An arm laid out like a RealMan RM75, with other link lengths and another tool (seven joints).
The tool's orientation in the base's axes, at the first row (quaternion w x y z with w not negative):
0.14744, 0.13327, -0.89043, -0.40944
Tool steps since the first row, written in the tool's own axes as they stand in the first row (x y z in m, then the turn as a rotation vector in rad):
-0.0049, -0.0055, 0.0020, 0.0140, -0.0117, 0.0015
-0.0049, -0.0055, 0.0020, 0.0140, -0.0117, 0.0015
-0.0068, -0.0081, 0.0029, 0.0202, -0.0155, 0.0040
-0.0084, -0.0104, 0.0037, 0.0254, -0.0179, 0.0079
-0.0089, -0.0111, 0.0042, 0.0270, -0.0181, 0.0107
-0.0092, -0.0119, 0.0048, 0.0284, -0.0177, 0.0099
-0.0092, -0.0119, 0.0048, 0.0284, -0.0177, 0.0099
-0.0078, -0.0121, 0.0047, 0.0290, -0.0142, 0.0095
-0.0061, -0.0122, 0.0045, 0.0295, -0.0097, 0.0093
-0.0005, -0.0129, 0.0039, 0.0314, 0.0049, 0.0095
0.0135, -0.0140, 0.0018, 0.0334, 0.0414, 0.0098
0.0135, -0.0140, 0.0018, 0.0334, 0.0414, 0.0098
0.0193, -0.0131, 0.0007, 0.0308, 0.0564, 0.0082
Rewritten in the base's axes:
0.0044, -0.0003, -0.0062, -0.0121, -0.0113, -0.0078
0.0044, -0.0003, -0.0062, -0.0121, -0.0113, -0.0078
0.0061, -0.0007, -0.0091, -0.0183, -0.0142, -0.0113
0.0076, -0.0010, -0.0116, -0.0242, -0.0149, -0.0148
0.0079, -0.0009, -0.0125, -0.0267, -0.0137, -0.0164
0.0081, -0.0009, -0.0135, -0.0278, -0.0145, -0.0154
0.0081, -0.0009, -0.0135, -0.0278, -0.0145, -0.0154
0.0068, -0.0016, -0.0134, -0.0286, -0.0128, -0.0124
0.0054, -0.0024, -0.0131, -0.0295, -0.0103, -0.0087
0.0005, -0.0052, -0.0124, -0.0330, -0.0016, 0.0027
-0.0115, -0.0124, -0.0098, -0.0392, 0.0208, 0.0309
-0.0115, -0.0124, -0.0098, -0.0392, 0.0208, 0.0309
-0.0165, -0.0147, -0.0075, -0.0380, 0.0301, 0.0430

